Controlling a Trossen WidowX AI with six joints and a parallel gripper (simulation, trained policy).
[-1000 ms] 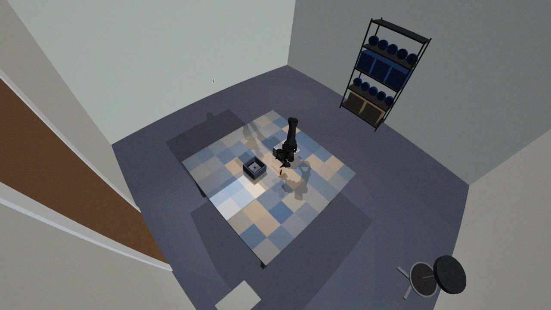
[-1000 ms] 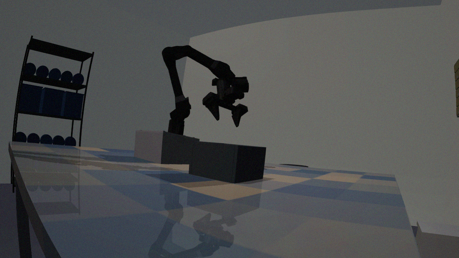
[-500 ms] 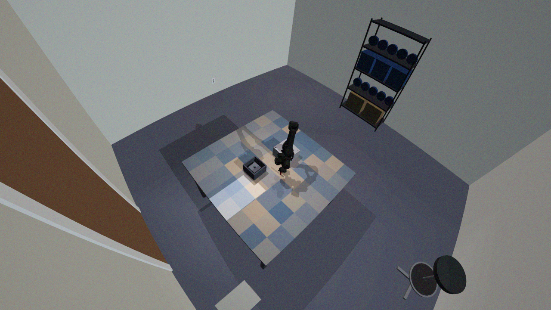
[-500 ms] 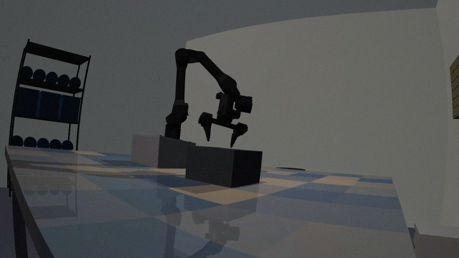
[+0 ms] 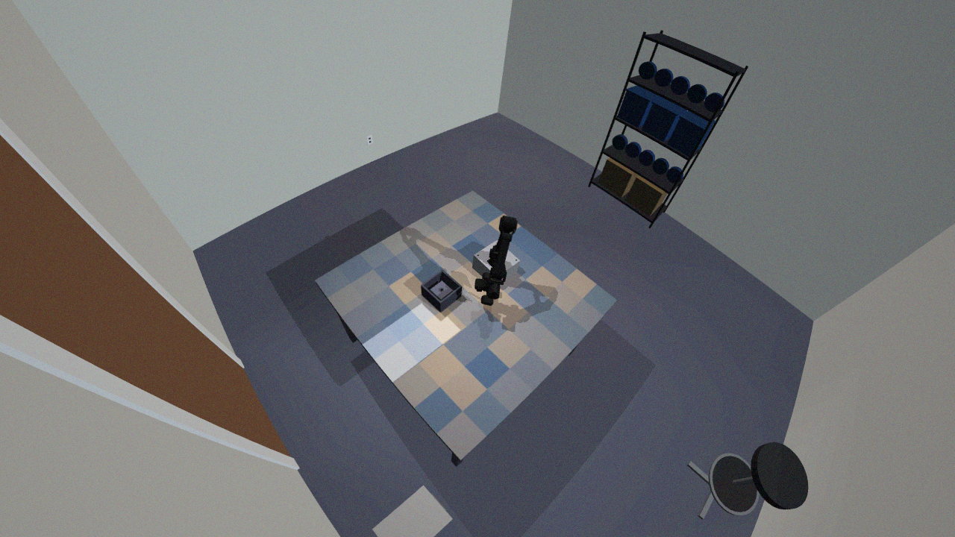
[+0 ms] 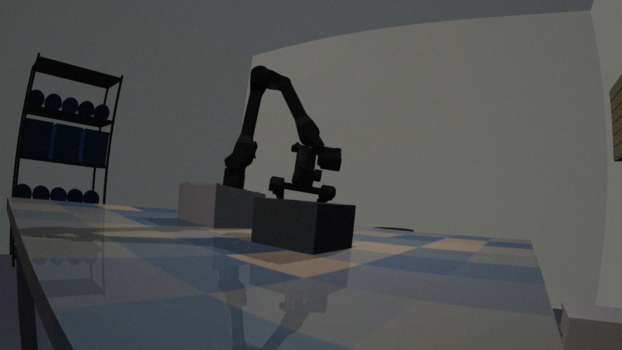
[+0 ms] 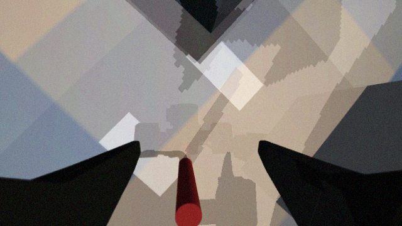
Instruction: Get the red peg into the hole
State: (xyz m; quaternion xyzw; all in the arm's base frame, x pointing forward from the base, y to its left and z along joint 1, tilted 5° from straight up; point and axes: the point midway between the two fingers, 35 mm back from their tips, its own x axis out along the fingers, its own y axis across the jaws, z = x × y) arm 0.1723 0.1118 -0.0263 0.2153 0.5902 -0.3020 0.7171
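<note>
My gripper tip is now 10 mm past the red peg, 30 mm to the right of it and 10 mm above it. The rest, counted from my gripper tip: plate: 160 mm ahead, 160 mm to the right; then dark box: 160 mm ahead, 160 mm to the right, 20 mm below.
</note>
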